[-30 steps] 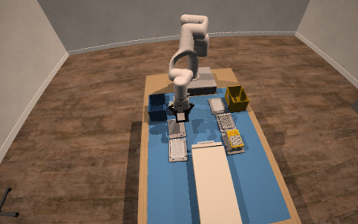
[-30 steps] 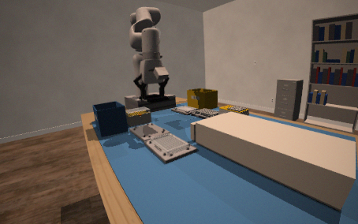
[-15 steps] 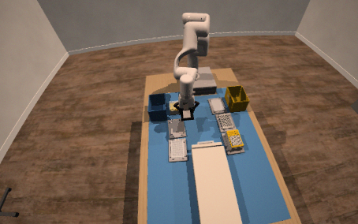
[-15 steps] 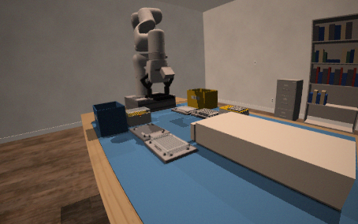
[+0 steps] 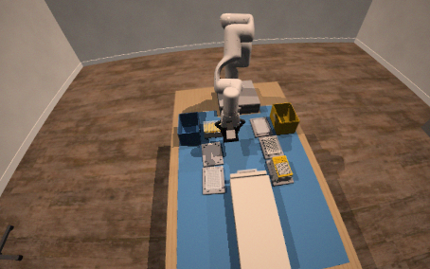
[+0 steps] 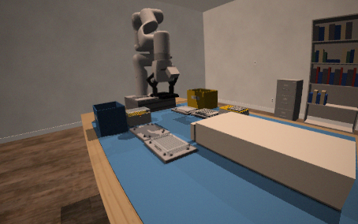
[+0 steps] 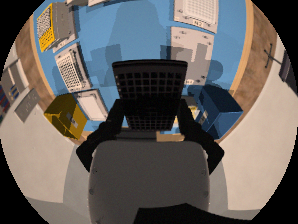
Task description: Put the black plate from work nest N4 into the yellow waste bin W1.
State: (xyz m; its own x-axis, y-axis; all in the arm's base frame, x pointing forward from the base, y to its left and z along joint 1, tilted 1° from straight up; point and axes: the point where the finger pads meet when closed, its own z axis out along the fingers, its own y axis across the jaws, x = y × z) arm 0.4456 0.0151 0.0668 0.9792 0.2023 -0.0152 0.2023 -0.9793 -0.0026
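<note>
Now: hand 220 mm past the yellow waste bin W1, 360 mm to the right of it and 120 mm above it. From my hand the other things lie so: grey nest (60 mm ahead, 100 mm to the right, 150 mm below); white plate (240 mm ahead, 80 mm to the right, 140 mm below); black plate (10 mm below).
</note>
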